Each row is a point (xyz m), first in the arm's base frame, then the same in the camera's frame.
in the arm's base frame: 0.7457 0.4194 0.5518
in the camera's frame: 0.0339 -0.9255 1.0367
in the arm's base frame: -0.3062 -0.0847 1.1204
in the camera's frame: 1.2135 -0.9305 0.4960
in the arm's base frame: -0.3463 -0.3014 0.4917
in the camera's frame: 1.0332 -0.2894 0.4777
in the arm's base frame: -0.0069 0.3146 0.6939
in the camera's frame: 0.5623 -0.8496 0.4776
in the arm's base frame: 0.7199 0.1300 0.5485
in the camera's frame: 0.2378 -0.7618 1.1635
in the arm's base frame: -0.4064 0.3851 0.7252
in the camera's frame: 0.7346 -0.8411 0.1091
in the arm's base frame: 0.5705 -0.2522 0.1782
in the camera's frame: 0.3646 -0.2240 1.1778
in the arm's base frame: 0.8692 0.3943 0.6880
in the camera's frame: 0.0628 -1.0462 1.1746
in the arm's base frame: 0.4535 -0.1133 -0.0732
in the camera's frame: 0.1935 -0.0712 0.9691
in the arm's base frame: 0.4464 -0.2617 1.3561
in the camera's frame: 1.0799 -1.1648 1.2579
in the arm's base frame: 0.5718 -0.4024 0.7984
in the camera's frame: 0.8042 -0.6530 1.3509
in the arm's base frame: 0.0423 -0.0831 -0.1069
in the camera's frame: 0.3629 0.0145 0.6016
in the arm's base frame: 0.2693 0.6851 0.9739
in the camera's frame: 0.3295 -1.3298 0.5625
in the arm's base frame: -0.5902 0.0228 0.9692
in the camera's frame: 1.2027 -0.8128 0.1780
